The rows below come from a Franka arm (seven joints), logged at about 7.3 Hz.
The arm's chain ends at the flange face. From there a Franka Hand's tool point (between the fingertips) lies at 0.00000 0.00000 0.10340 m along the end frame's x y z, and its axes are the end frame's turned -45 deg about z.
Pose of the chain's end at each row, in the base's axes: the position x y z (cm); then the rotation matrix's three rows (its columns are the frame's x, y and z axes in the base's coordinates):
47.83, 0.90, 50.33; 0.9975, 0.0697, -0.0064; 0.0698, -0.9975, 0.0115; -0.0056, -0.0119, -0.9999
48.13, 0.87, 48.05; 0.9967, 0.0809, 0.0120; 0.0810, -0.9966, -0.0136; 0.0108, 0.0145, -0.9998
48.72, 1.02, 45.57; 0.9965, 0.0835, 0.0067; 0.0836, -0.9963, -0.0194; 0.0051, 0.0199, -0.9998
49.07, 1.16, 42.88; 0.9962, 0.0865, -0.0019; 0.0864, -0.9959, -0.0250; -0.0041, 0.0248, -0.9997
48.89, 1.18, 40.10; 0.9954, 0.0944, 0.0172; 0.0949, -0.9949, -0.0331; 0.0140, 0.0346, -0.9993
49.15, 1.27, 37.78; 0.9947, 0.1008, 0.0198; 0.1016, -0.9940, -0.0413; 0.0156, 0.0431, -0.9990
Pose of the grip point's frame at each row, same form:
47.76, 1.02, 39.99; 0.6561, 0.7546, -0.0064; 0.7547, -0.6560, 0.0115; 0.0045, -0.0124, -0.9999
48.25, 0.73, 37.71; 0.6476, 0.7620, 0.0120; 0.7620, -0.6474, -0.0136; -0.0026, 0.0179, -0.9998
48.79, 0.82, 35.23; 0.6456, 0.7637, 0.0067; 0.7636, -0.6454, -0.0194; -0.0105, 0.0177, -0.9998
49.05, 0.90, 32.54; 0.6433, 0.7656, -0.0019; 0.7653, -0.6431, -0.0250; -0.0204, 0.0146, -0.9997
49.07, 0.84, 29.77; 0.6371, 0.7706, 0.0172; 0.7706, -0.6364, -0.0331; -0.0146, 0.0344, -0.9993
49.35, 0.84, 27.45; 0.6321, 0.7746, 0.0198; 0.7747, -0.6310, -0.0413; -0.0194, 0.0415, -0.9990

